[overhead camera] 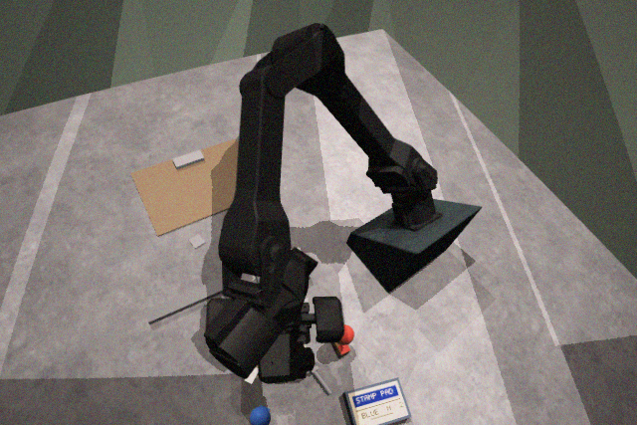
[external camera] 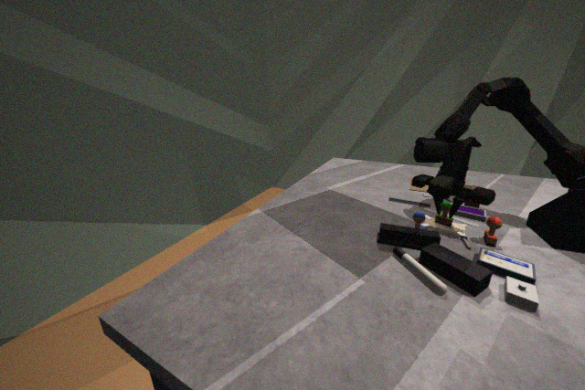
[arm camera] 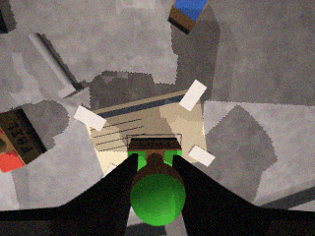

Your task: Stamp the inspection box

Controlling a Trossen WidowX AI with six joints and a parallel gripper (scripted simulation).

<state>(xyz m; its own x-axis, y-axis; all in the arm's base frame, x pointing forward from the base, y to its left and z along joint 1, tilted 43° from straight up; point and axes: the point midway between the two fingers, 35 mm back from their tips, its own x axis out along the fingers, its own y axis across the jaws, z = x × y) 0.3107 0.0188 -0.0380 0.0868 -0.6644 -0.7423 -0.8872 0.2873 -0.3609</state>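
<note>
My gripper tip is now right at the green stamp. From my gripper tip the other things lie so: blue stamp: 90 mm to the left, 70 mm ahead, 10 mm below; then red stamp: 90 mm behind, 60 mm to the left, 10 mm below; then cream card: 30 mm below, 10 mm to the left.
</note>
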